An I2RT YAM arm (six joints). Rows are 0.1 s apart.
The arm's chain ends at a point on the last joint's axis. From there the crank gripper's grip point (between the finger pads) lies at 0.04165 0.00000 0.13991 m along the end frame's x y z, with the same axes.
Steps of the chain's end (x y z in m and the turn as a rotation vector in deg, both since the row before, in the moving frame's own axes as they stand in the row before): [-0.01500, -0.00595, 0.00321, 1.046, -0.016, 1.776]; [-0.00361, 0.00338, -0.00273, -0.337, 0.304, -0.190]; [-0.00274, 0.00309, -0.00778, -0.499, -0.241, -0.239]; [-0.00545, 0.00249, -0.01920, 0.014, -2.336, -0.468]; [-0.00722, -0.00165, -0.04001, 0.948, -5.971, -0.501]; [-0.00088, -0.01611, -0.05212, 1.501, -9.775, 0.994]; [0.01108, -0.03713, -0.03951, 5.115, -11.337, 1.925]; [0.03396, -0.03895, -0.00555, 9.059, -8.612, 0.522]
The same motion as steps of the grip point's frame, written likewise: [-0.01502, -0.00721, 0.00321, 1.046, -0.016, 1.776]; [-0.00287, 0.00406, -0.00295, -0.337, 0.304, -0.190]; [-0.00333, 0.00414, -0.00761, -0.499, -0.241, -0.239]; [-0.01119, 0.00214, -0.01762, 0.014, -2.336, -0.468]; [-0.02201, -0.00430, -0.03646, 0.948, -5.971, -0.501]; [-0.02521, -0.01934, -0.04712, 1.501, -9.775, 0.994]; [-0.01701, -0.04896, -0.03456, 5.115, -11.337, 1.925]; [0.01273, -0.06111, -0.00263, 9.059, -8.612, 0.522]
